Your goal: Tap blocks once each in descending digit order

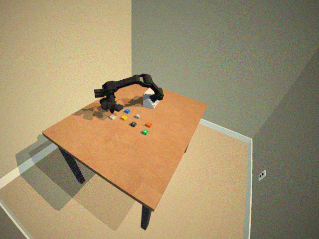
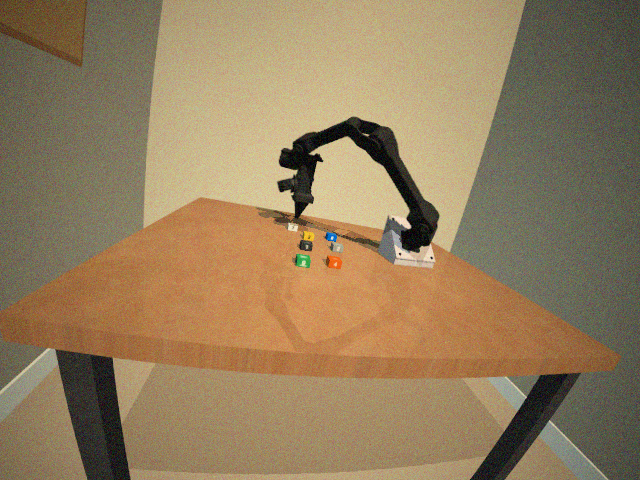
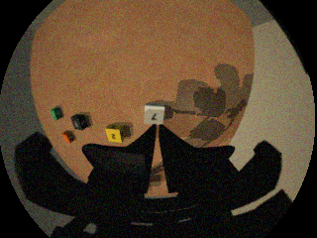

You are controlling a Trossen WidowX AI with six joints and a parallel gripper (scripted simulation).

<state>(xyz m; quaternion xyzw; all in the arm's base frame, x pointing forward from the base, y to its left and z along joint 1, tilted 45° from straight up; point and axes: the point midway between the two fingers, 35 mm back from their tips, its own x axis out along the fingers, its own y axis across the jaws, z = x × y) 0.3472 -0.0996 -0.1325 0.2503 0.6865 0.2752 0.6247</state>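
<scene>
Now: the white block 1 cm ahead of my gripper tip and 3 cm below it. From my gripper tip the other things lie so: yellow block (4 cm behind, 8 cm to the left, 3 cm below); black block (2 cm behind, 19 cm to the left, 3 cm below); blue block (12 cm behind, 5 cm to the left, 3 cm below).
</scene>
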